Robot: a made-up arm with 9 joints. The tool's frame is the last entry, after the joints. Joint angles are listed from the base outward.
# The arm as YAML. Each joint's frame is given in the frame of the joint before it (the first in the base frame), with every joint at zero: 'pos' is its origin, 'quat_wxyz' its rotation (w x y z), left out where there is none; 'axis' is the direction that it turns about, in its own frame. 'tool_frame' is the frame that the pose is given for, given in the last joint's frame.
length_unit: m
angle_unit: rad
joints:
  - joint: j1
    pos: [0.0, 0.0, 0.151]
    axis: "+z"
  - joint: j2
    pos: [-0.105, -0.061, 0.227]
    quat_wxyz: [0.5, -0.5, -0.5, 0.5]
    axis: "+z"
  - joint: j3
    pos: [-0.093, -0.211, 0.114]
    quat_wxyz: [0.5, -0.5, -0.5, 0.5]
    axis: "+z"
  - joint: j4
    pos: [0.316, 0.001, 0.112]
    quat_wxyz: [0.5, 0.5, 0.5, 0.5]
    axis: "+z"
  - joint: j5
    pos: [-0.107, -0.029, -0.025]
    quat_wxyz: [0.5, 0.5, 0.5, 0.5]
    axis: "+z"
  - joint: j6
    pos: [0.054, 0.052, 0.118]
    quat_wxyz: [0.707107, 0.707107, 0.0, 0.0]
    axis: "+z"
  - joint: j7
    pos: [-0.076, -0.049, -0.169]
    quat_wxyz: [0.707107, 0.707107, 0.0, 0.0]
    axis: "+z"
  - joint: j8
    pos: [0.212, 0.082, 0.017]
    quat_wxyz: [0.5, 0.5, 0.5, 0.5]
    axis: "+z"
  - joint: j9
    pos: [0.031, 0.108, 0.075]
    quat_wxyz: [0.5, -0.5, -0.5, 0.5]
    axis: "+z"
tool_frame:
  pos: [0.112, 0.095, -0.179]
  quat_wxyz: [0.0, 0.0, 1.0, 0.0]
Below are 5 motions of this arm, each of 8 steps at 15 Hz.
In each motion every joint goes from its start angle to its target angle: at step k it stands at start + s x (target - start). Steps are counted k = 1, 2, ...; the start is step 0. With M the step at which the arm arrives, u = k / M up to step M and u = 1 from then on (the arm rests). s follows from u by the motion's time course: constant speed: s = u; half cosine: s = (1 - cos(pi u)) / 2; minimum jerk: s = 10 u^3 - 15 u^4 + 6 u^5.
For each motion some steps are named. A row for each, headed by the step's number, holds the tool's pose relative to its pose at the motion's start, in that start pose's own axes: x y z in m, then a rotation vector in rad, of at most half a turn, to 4 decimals.
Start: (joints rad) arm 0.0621 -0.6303 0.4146 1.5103 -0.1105 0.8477 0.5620 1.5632 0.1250
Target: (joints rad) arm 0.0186 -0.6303 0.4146 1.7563 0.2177 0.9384 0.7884 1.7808 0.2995
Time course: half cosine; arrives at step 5
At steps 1, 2, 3, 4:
1: -0.0047 0.0134 -0.0061 -0.0240 -0.0353 -0.0180
2: -0.0148 0.0464 -0.0247 -0.0870 -0.1298 -0.0583
3: -0.0236 0.0825 -0.0521 -0.1649 -0.2499 -0.0938
4: -0.0277 0.1071 -0.0770 -0.2270 -0.3486 -0.1101

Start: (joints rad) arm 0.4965 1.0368 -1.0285 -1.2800 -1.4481 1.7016 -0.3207 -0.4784 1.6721
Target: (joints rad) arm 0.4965 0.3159 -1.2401 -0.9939 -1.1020 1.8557 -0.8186 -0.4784 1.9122
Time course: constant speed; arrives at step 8
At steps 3, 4, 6, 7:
3: 0.0494 0.0599 -0.0142 0.2099 -0.0026 -0.0199
4: 0.0661 0.0825 -0.0119 0.2710 -0.0146 -0.0145
6: 0.0979 0.1303 0.0042 0.3757 -0.0547 0.0111
7: 0.1121 0.1550 0.0179 0.4181 -0.0824 0.0298

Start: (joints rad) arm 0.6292 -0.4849 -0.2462 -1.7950 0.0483 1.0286 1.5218 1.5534 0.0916
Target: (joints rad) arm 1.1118 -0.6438 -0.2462 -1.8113 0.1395 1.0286 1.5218 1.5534 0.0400
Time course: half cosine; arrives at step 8
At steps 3, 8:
3: -0.0213 0.0083 0.0170 -0.0729 -0.1559 -0.0153
8: -0.0684 0.0315 0.0316 -0.2600 -0.4923 -0.0671

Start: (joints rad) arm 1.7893 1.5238 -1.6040 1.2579 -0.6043 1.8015 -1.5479 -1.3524 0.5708
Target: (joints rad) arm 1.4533 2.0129 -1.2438 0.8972 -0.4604 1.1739 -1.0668 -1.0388 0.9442
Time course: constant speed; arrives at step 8
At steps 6, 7, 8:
6: -0.0354 0.1113 -0.2350 0.4710 -0.6961 -0.6212
7: -0.0377 0.1390 -0.2812 0.5848 -0.7917 -0.7362
8: -0.0388 0.1696 -0.3271 0.7059 -0.8799 -0.8545

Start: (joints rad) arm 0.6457 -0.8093 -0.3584 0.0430 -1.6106 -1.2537 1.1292 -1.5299 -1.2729
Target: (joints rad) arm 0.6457 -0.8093 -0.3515 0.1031 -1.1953 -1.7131 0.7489 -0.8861 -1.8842
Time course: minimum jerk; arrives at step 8
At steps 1, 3, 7, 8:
1: -0.0019 -0.0032 0.0007 -0.0014 0.0021 0.0172
3: -0.0278 -0.0603 0.0079 -0.0143 0.0224 0.2895
7: -0.0551 -0.2196 -0.0234 -0.0059 -0.0593 0.9386
8: -0.0552 -0.2225 -0.0250 -0.0059 -0.0632 0.9510

